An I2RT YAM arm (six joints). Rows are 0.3 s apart.
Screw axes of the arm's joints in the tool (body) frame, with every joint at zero. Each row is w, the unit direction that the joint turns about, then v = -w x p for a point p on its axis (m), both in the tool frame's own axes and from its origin. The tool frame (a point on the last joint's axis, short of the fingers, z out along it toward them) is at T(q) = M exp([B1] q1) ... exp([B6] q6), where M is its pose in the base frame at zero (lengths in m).
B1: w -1 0 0 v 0 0.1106 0
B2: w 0 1 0 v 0.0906 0 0.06
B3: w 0 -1 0 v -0.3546 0 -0.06
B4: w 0 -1 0 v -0.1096 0 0
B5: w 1 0 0 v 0 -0.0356 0
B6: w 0 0 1 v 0 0 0
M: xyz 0.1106 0 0.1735 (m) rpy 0 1.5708 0 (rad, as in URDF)
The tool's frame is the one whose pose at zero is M.
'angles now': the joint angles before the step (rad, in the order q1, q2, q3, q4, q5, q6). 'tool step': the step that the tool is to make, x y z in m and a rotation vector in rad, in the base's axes. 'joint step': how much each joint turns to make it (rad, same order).
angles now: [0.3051, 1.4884, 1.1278, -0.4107, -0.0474, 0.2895]
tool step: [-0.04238, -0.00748, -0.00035, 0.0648, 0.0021, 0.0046]
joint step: [0.0153, -0.1722, -0.1502, -0.0006, -0.0352, 0.0526]
